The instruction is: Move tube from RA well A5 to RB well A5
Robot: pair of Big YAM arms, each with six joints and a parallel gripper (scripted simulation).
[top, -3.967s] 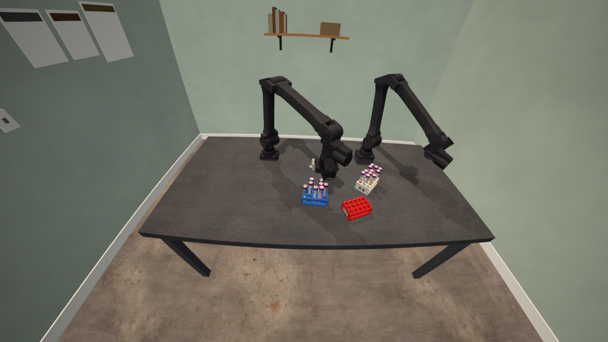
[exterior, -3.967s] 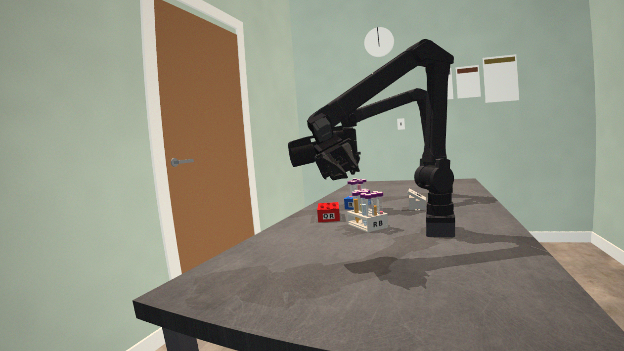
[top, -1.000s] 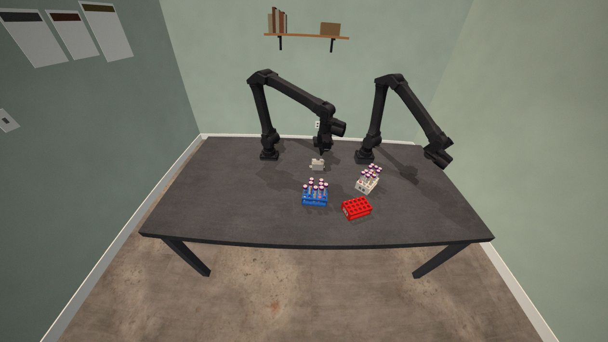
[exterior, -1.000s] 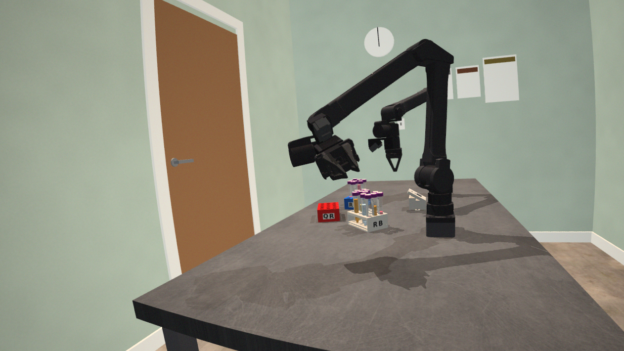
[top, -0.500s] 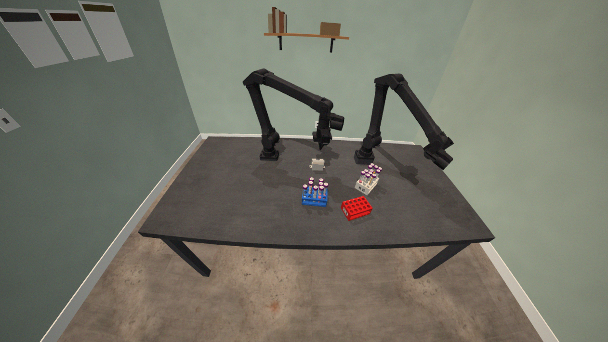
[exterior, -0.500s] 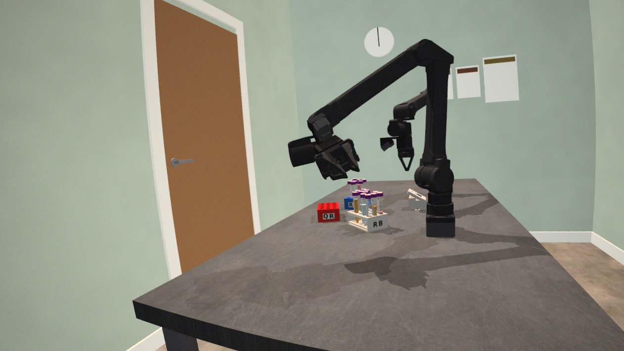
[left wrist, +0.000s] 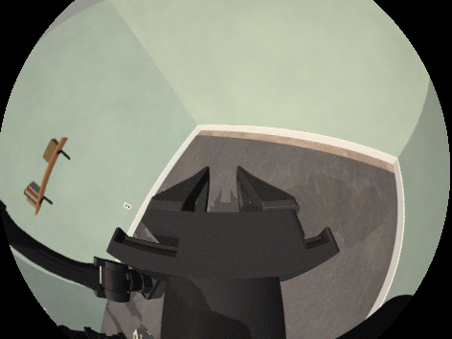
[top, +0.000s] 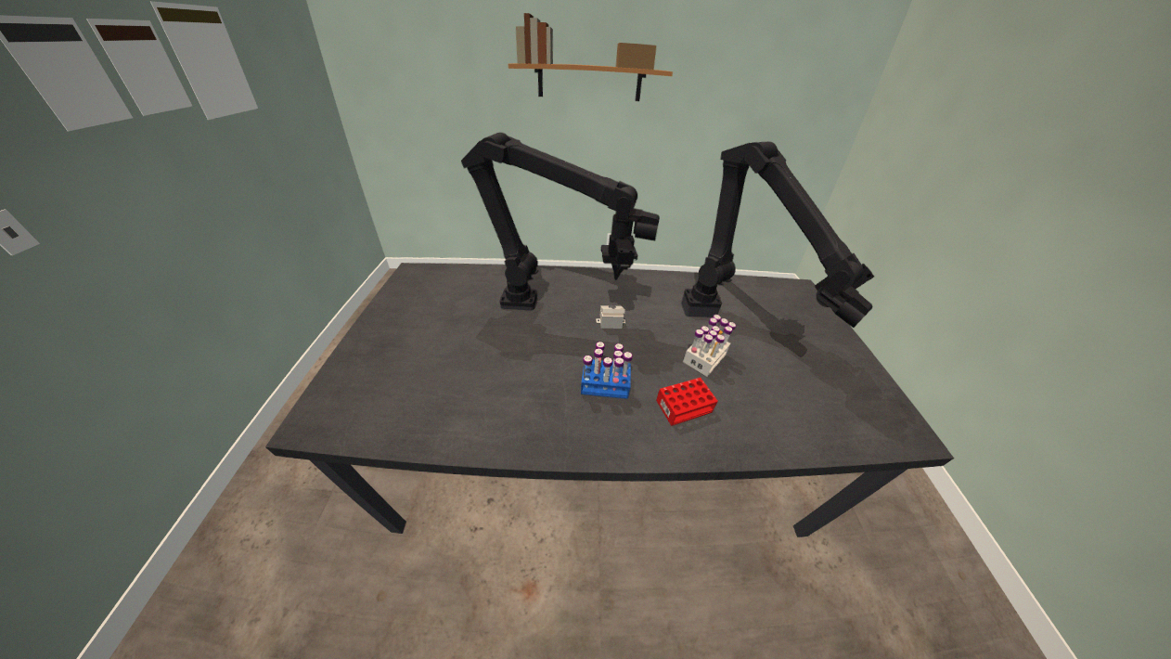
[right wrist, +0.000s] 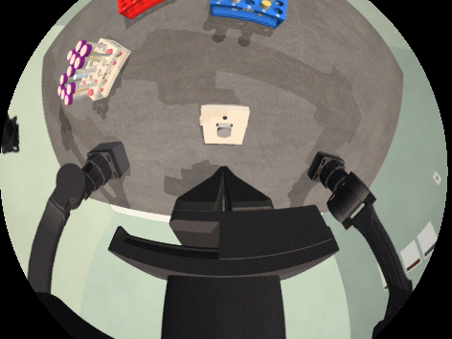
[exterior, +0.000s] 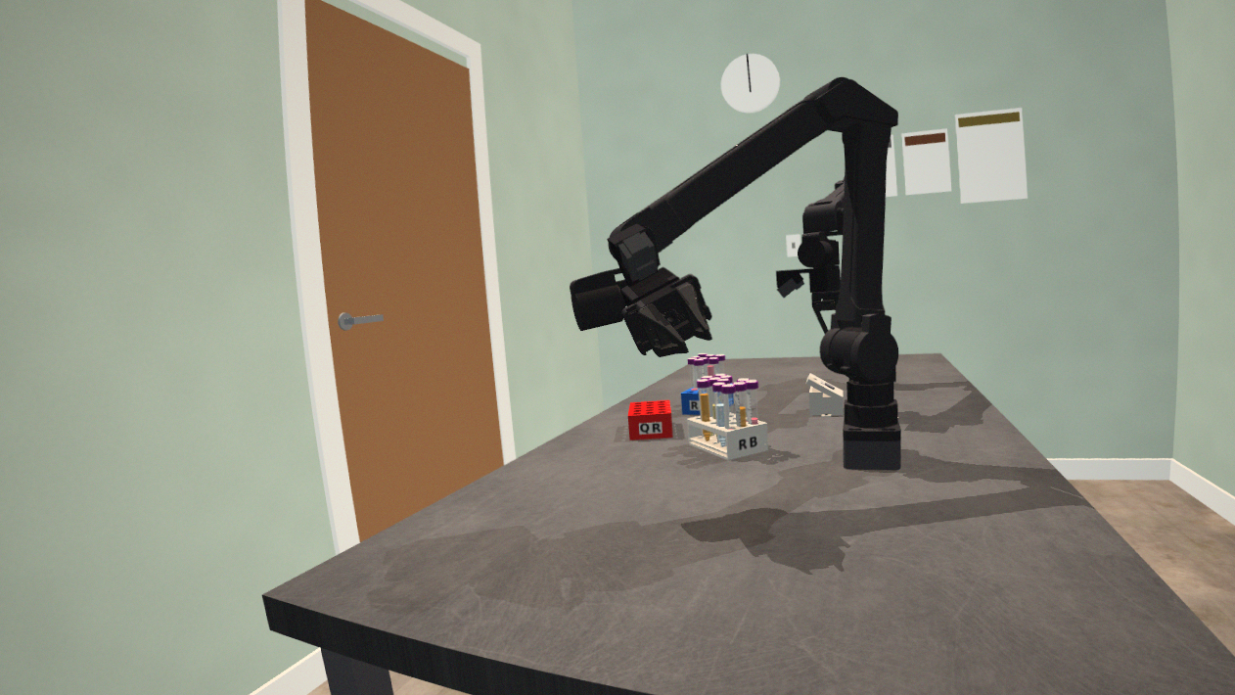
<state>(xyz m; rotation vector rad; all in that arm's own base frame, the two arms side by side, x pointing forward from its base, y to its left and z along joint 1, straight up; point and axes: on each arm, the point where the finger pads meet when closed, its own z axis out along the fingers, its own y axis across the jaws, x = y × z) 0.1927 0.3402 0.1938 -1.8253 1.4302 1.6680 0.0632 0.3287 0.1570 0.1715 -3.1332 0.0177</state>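
My right gripper is now 130 mm above the done box and 10 mm short of it. The rest, counted from my right hand: white rack: 290 mm to the left, 170 mm ahead, 150 mm below; rack RA: 280 mm ahead, 150 mm below, 30 mm to the right; tube: 230 mm to the left, 190 mm ahead, 110 mm below.
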